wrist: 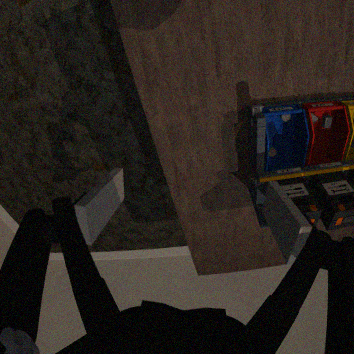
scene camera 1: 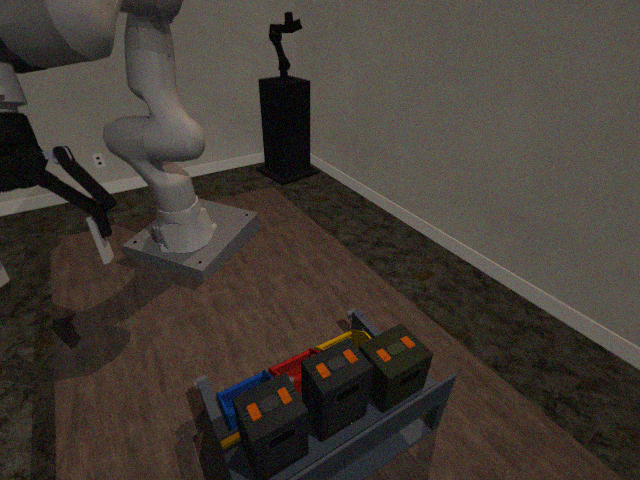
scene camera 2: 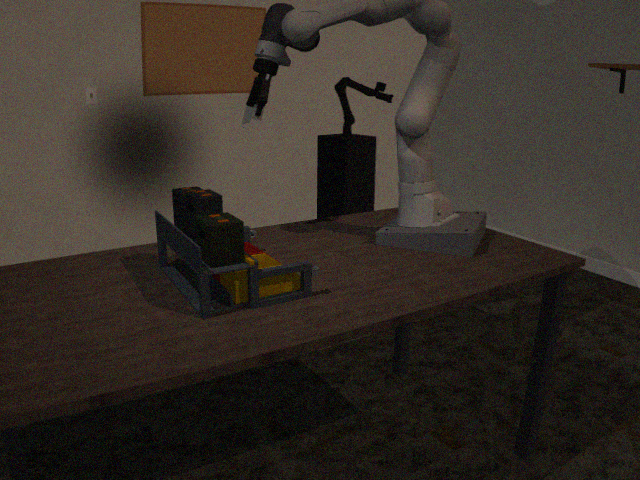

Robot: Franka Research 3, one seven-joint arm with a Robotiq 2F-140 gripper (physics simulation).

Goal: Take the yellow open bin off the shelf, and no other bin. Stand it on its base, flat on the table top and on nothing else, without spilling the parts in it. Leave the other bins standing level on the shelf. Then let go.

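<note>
The yellow open bin [scene camera 1: 334, 342] [scene camera 2: 279, 282] [wrist: 351, 131] sits on the grey shelf [scene camera 1: 439, 393] [scene camera 2: 178, 251] [wrist: 261, 134], at the end of a row beside the red bin [scene camera 1: 293, 364] [wrist: 327, 136]. The blue bin [scene camera 1: 245, 386] [wrist: 287, 145] is at the row's other end. In the wrist view the yellow bin is cut off by the right edge, and its parts cannot be made out. My gripper [scene camera 1: 51, 258] [scene camera 2: 252, 116] [wrist: 193, 189] is wide open and empty, high above the table and well away from the yellow bin.
Three dark boxes with orange marks [scene camera 1: 272, 424] [scene camera 1: 337, 388] [scene camera 1: 397, 365] stand on the shelf behind the bins. A yellow strip [wrist: 305, 174] runs between bins and boxes. The shelf stands on the wooden table [scene camera 1: 289, 289] [scene camera 2: 336, 310]. The arm's base plate [scene camera 2: 429, 240] is farther back.
</note>
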